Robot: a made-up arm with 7 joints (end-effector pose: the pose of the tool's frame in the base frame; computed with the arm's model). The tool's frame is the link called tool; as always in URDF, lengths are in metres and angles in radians. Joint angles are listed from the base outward.
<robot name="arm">
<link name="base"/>
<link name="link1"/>
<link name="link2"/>
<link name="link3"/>
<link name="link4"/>
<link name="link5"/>
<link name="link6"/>
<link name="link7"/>
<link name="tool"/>
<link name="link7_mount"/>
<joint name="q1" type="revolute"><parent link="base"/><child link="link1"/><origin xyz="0 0 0.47" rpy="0 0 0"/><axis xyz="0 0 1"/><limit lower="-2.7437" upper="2.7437" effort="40" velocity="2.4"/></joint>
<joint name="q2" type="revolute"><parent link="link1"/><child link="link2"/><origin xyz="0 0 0" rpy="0 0 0"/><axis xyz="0 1 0"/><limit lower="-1.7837" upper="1.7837" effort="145" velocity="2.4"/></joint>
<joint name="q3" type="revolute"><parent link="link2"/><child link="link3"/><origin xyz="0 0 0.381" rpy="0 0 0"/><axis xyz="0 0 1"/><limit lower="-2.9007" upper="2.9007" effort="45" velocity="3.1"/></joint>
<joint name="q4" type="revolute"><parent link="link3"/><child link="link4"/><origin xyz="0.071 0 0" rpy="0 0 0"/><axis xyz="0 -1 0"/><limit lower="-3.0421" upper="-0.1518" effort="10" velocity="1"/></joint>
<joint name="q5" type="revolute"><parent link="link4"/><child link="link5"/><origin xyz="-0.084 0 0.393" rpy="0 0 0"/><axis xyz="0 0 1"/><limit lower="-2.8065" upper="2.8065" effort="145" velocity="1.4"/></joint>
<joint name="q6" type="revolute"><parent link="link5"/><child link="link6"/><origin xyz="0 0 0" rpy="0 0 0"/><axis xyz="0 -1 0"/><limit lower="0.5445" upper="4.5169" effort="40" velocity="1.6"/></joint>
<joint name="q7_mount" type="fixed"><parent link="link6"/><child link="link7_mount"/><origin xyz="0.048 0 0" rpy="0 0 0"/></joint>
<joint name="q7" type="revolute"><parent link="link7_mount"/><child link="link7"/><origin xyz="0.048 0 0" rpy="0 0 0"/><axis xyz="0 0 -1"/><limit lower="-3.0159" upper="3.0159" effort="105" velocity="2.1"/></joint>
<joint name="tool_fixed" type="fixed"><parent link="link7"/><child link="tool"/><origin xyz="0 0 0" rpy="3.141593 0 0"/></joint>
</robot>
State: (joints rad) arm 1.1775 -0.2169 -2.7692 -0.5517 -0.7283 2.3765 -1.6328
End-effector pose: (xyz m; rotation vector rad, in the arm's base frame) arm -0.0261 -0.3613 1.2579 1.4867 -0.0398 -0.8166
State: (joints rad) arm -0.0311 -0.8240 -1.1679 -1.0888 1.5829 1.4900 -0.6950
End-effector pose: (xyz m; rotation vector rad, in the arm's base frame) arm -0.3849 -0.4130 1.0723 -1.1059 -0.3826 -2.3741
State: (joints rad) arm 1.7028 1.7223 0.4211 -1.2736 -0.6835 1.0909 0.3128
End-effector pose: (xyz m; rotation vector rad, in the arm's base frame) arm -0.2472 0.4610 -0.0905 0.6132 1.3544 -0.5751
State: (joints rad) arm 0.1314 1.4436 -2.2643 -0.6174 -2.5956 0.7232 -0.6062
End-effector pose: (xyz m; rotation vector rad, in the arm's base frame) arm 0.8212 -0.0354 0.7421 -1.5124 -1.2114 -0.3791
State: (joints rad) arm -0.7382 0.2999 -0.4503 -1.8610 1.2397 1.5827 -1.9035
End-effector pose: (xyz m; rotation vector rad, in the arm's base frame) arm 0.2629 -0.5722 0.6278 -2.2798 -0.3485 -1.3730
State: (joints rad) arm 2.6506 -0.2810 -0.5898 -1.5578 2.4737 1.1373 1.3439
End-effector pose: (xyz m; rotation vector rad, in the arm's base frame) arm -0.1414 0.3987 1.0837 0.3634 1.1258 -2.6184
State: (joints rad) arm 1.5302 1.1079 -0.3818 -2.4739 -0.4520 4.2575 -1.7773
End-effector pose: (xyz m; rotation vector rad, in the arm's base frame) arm 0.1297 0.3388 0.2640 -0.6373 2.8006 0.8972
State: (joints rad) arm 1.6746 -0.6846 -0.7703 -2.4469 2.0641 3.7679 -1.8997
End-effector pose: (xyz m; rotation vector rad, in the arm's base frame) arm 0.2677 0.0742 0.7045 -2.5550 -0.4139 -0.9162
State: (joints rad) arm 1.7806 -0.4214 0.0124 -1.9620 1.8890 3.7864 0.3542
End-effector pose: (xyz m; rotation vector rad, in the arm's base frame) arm 0.0157 0.2519 0.9172 -1.5137 0.8486 0.1682
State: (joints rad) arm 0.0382 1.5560 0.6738 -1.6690 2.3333 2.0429 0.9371
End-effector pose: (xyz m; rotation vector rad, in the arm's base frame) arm 0.3818 0.3349 0.0244 0.4075 1.8777 1.8209
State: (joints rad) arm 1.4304 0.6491 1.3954 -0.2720 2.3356 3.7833 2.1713
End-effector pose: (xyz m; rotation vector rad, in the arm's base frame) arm -0.0497 0.5044 0.9907 -0.2789 -1.5382 -1.5755
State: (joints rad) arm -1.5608 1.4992 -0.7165 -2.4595 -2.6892 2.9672 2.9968
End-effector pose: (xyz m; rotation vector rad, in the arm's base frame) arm -0.1837 -0.0837 0.2003 1.2385 -2.2838 -1.3519
